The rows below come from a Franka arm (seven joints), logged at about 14 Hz.
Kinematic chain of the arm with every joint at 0, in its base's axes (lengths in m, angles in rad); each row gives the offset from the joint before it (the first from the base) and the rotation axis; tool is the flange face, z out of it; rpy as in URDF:
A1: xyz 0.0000 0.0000 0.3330 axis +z
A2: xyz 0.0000 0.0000 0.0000 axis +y
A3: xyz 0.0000 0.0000 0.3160 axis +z
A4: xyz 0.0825 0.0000 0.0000 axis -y
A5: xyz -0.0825 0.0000 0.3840 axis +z
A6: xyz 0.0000 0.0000 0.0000 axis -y
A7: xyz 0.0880 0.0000 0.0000 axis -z
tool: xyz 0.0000 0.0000 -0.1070 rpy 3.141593 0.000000 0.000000
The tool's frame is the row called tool.
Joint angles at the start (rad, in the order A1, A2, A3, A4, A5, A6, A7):
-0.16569 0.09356 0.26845 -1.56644 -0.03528 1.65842 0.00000
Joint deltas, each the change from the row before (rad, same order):
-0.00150 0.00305 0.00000 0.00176 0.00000 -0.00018 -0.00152
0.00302 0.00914 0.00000 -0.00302 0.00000 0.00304 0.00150
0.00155 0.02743 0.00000 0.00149 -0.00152 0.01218 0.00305
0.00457 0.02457 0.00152 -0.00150 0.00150 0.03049 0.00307
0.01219 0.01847 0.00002 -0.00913 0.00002 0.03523 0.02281
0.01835 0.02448 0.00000 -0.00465 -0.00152 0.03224 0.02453
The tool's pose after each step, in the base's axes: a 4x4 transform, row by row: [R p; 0 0 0 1], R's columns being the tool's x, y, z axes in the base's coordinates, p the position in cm. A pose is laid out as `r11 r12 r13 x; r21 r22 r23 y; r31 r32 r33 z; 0 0 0 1`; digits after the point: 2 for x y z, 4 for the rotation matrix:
0.9945 0.1045 0.0014 58.73; 0.1045 -0.9945 -0.0095 4.91; 0.0004 0.0096 -1.0000 58.17; 0 0 0 1
0.9943 0.1062 -0.0076 58.95; 0.1061 -0.9943 -0.0080 5.05; -0.0084 0.0071 -0.9999 57.53; 0 0 0 1
0.9943 0.1049 -0.0209 59.73; 0.1048 -0.9945 -0.0036 5.04; -0.0211 0.0014 -0.9998 56.12; 0 0 0 1
0.9941 0.1077 -0.0165 60.55; 0.1078 -0.9942 0.0052 5.36; -0.0158 -0.0069 -0.9999 54.88; 0 0 0 1
0.9952 0.0972 -0.0089 61.16; 0.0973 -0.9952 0.0110 6.10; -0.0078 -0.0118 -0.9999 53.65; 0 0 0 1
0.9958 0.0912 -0.0059 61.81; 0.0913 -0.9957 0.0165 7.20; -0.0043 -0.0170 -0.9998 52.24; 0 0 0 1

